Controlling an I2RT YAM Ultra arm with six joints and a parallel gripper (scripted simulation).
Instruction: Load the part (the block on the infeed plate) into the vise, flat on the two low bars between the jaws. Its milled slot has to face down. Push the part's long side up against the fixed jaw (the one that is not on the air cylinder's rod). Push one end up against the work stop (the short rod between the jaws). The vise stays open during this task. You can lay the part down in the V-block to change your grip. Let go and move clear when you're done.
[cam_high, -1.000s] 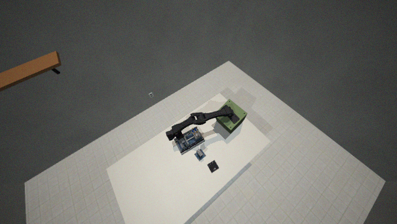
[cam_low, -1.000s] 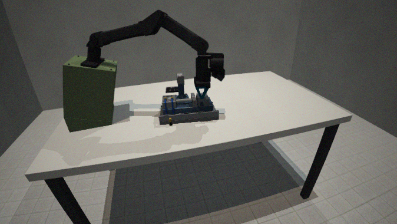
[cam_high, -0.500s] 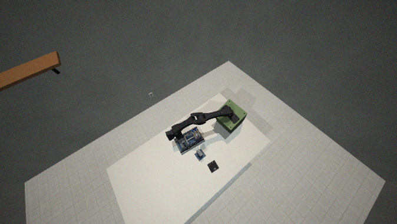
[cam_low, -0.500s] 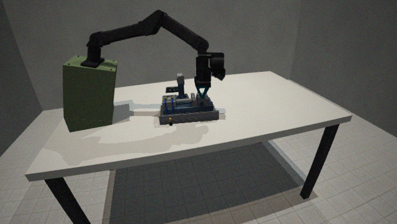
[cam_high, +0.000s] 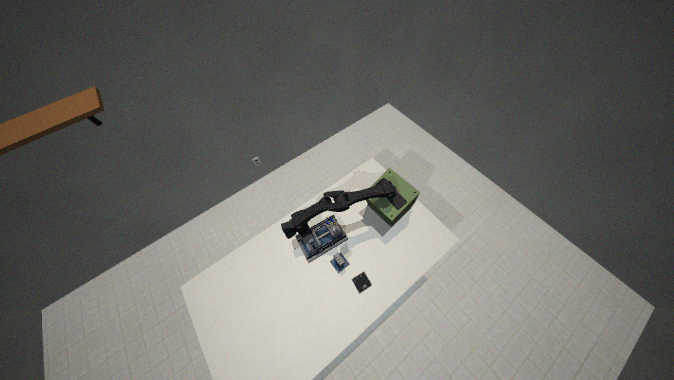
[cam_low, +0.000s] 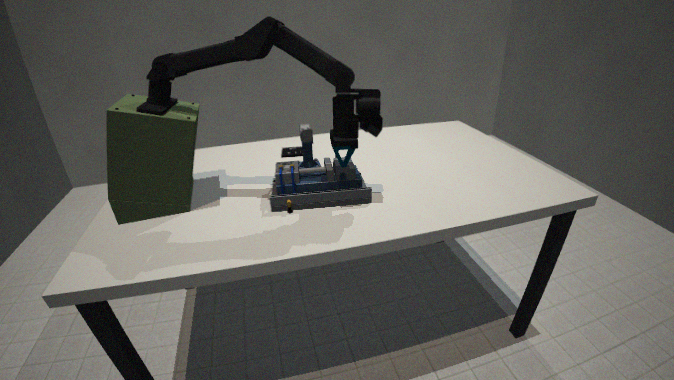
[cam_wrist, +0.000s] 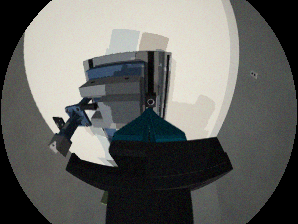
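Right now the grey block part is 40 mm to the left of my hand and 30 mm below it. Round my hand: cylinder rod (80 mm behind, 70 mm to the left, 40 mm below); then air cylinder (160 mm behind, 80 mm to the left, 40 mm below); then vise (70 mm behind, 70 mm to the left, 80 mm below).
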